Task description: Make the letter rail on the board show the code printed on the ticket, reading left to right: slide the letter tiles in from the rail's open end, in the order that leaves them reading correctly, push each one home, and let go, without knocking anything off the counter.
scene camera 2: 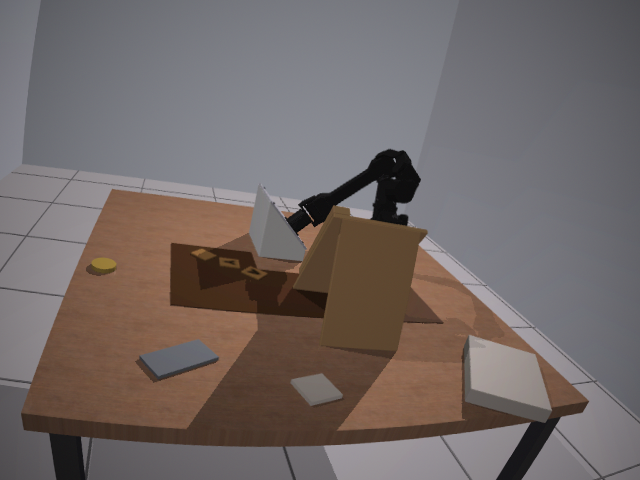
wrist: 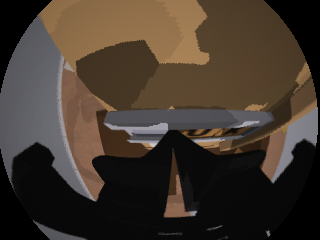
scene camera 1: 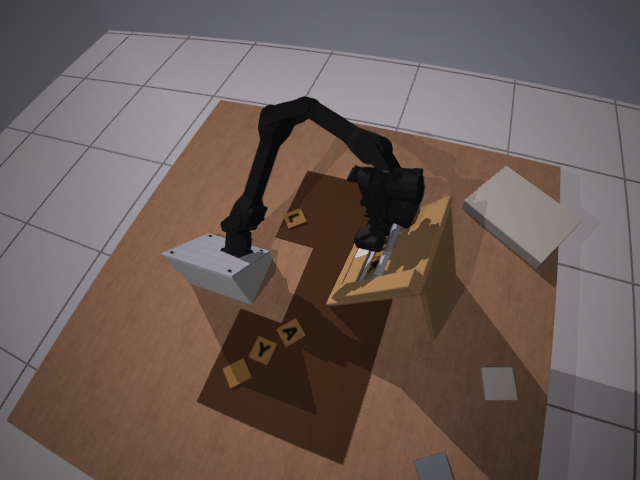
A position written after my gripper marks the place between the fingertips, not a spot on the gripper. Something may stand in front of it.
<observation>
In view: my gripper (scene camera 1: 387, 235), a white slab (scene camera 1: 530, 222), a grey pad (scene camera 2: 168, 361), a small white pad (scene camera 1: 498, 383), a slanted tan board (scene camera 2: 366, 266) and a dark brown mat (scene camera 1: 310, 394).
The white slab is seen too in scene camera 2 (scene camera 2: 498, 377). The small white pad is seen too in scene camera 2 (scene camera 2: 315, 389). My gripper shows as well in the wrist view (wrist: 172, 133). The wrist view does not show the grey pad, which is hidden by the slanted tan board. The wrist view misses the small white pad, which is hidden by the slanted tan board.
</observation>
